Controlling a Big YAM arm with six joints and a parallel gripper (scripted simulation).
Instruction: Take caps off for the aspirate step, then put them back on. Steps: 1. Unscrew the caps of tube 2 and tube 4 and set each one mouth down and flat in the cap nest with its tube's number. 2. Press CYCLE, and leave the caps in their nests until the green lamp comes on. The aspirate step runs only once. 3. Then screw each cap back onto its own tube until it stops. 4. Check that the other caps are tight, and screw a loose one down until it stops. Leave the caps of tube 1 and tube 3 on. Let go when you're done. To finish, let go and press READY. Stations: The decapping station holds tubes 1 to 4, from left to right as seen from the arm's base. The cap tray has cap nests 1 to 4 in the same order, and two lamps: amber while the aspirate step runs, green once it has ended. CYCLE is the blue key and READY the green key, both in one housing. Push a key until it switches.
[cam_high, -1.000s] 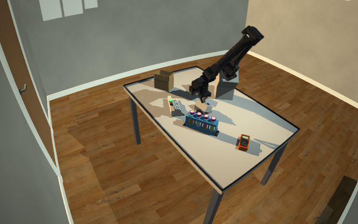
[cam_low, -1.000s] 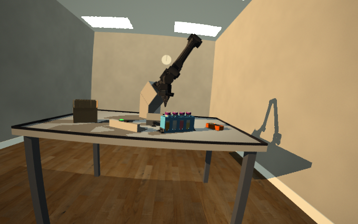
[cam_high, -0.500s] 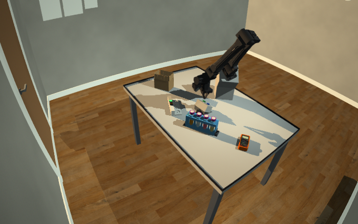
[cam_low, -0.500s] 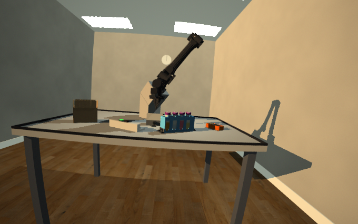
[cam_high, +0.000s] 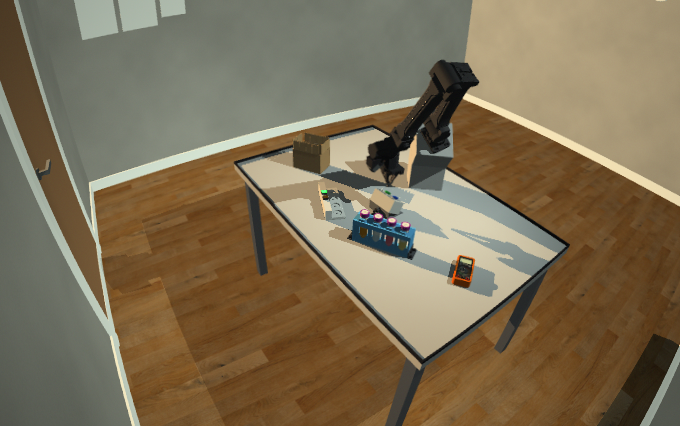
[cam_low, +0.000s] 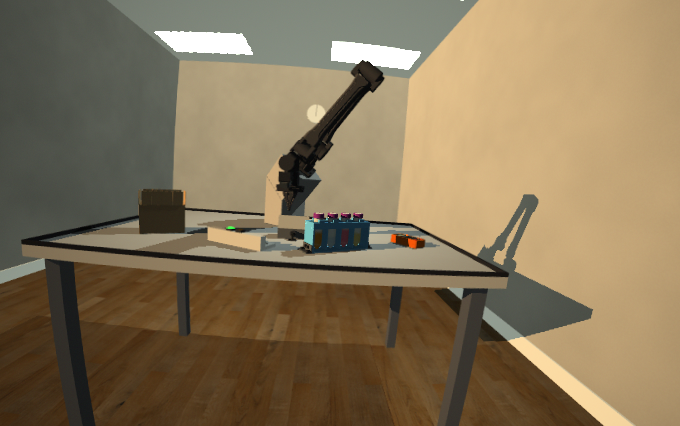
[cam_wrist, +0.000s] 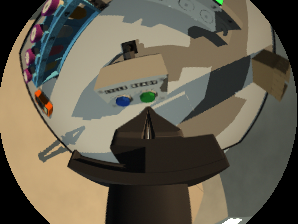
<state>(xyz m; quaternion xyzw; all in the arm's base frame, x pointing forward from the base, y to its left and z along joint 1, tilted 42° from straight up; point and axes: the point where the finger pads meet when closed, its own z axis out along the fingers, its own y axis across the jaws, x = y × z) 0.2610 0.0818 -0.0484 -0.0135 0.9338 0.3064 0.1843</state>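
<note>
My gripper is now 40 mm above the green ready key. The rest, counted from my hand: blue cycle key 40 mm to the left, 40 mm below, 10 mm behind; then beige key housing 50 mm below, 30 mm to the left, 10 mm ahead; then cardboard box 420 mm to the right, 210 mm ahead, 40 mm below.
</note>
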